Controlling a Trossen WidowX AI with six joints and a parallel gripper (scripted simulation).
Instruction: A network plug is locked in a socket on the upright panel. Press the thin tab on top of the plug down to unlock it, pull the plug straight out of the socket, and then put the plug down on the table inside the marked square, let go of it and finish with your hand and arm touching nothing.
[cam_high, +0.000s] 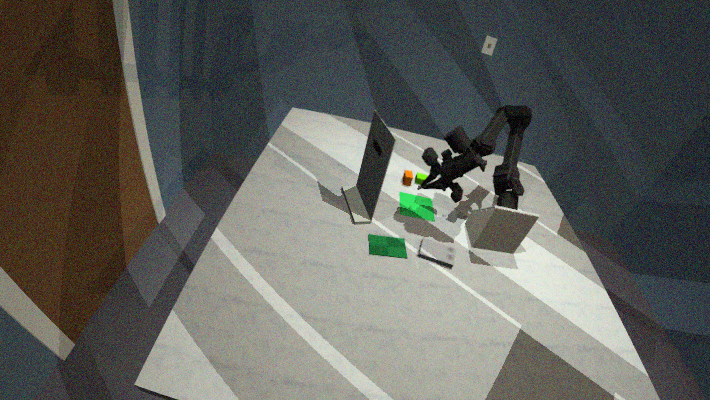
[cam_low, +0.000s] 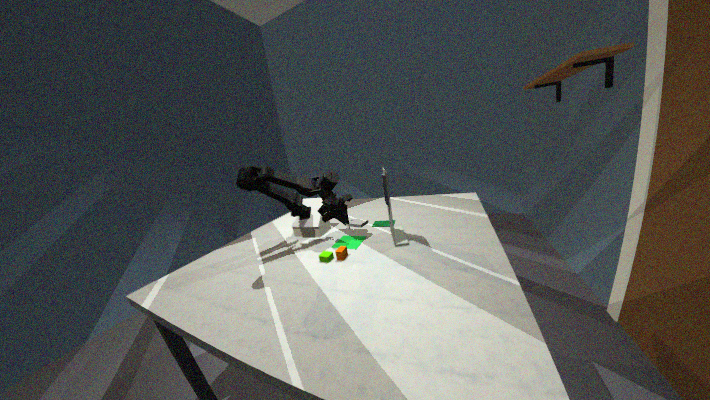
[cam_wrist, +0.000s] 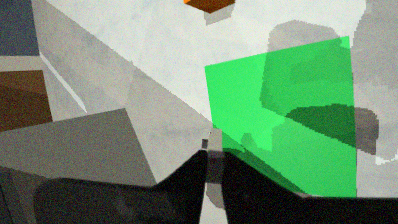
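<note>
Now: the bright green square 8 cm below my gripper tip and 1 cm behind it. The rest, counted from my gripper tip: network plug right at my gripper tip; then socket panel 19 cm ahead, 5 cm above, 3 cm to the left.
</note>
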